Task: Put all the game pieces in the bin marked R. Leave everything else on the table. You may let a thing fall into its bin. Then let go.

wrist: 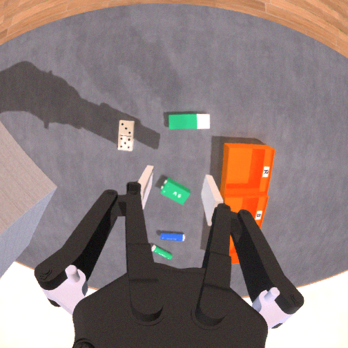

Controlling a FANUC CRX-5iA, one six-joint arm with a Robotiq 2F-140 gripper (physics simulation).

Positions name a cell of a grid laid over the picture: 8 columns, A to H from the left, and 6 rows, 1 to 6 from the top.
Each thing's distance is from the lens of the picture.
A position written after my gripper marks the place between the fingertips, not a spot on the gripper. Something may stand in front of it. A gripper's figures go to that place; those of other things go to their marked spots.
my gripper (E4): 22 cm
orange bin (F3): 34 cm
